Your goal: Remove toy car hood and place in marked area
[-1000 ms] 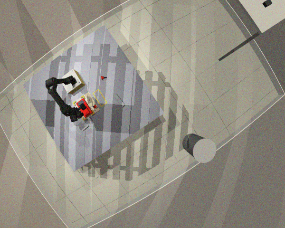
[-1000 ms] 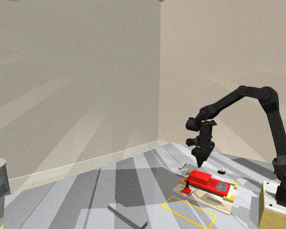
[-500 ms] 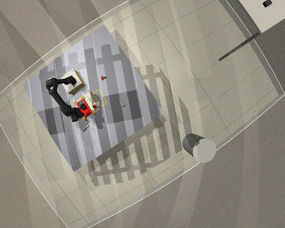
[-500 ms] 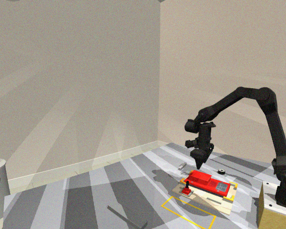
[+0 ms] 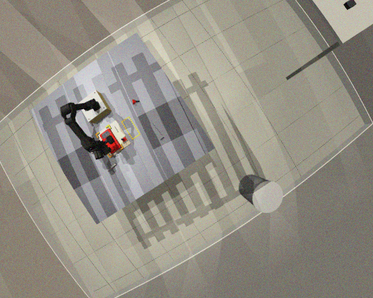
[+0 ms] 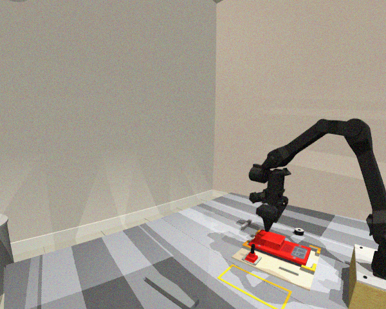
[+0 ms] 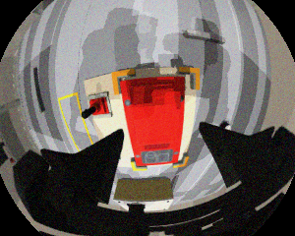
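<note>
My gripper tip is now 5 cm above the red hood. Also, from my gripper tip: grey flat bar: 40 cm to the left, 8 cm below, 8 cm ahead; black ring: 20 cm to the right, 8 cm below, 5 cm behind.
</note>
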